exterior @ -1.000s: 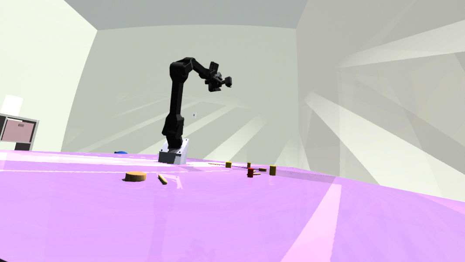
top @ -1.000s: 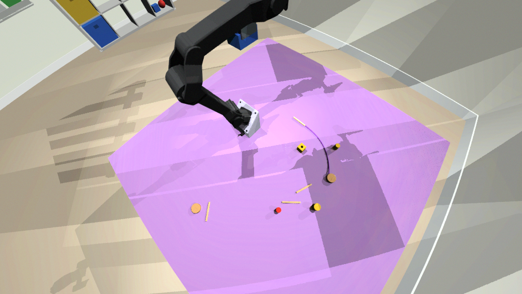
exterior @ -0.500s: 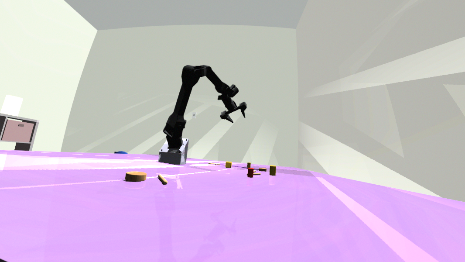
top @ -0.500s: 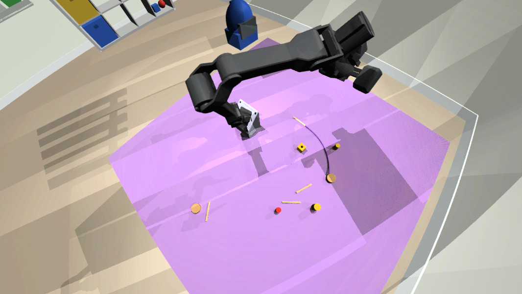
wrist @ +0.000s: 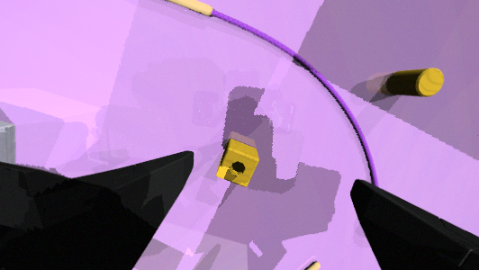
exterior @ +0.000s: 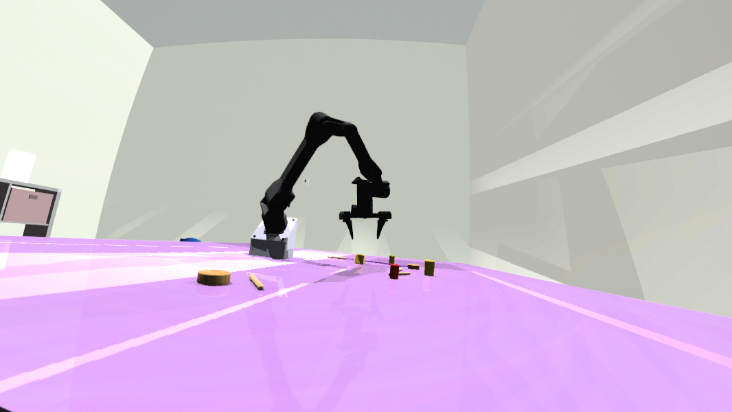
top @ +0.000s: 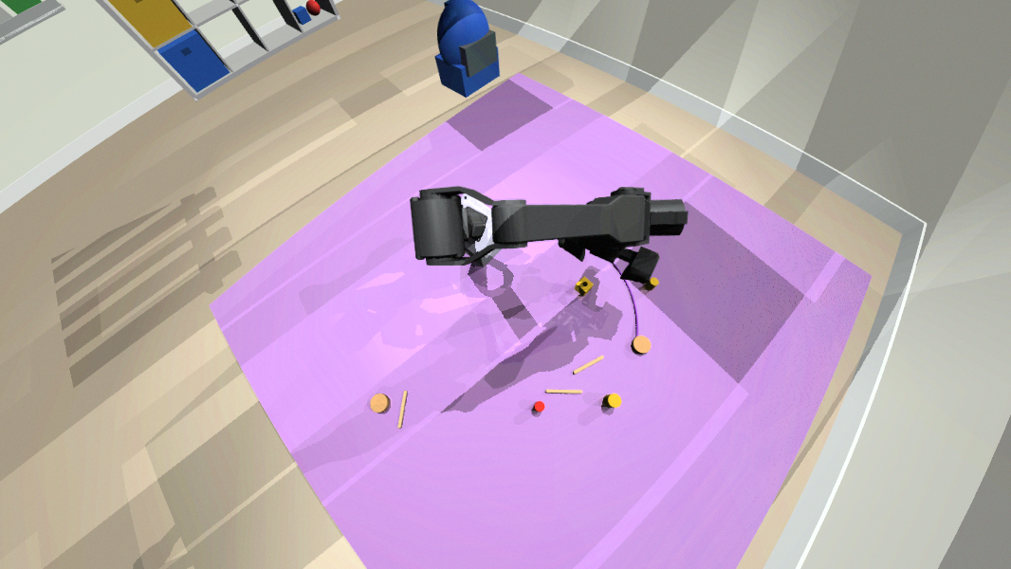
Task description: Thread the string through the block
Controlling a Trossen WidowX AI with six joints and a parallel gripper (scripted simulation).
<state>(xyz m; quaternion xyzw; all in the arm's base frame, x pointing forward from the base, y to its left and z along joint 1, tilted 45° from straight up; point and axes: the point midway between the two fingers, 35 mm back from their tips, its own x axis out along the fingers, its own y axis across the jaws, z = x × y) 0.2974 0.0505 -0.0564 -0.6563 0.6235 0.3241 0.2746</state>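
The yellow wooden block lies 1 cm behind my gripper tip, 3 cm to the right of it and 7 cm below it. From my gripper tip the other things lie so: thin stick (9 cm behind, 10 cm to the left, 8 cm below); red piece (5 cm ahead, 31 cm to the right, 7 cm below).
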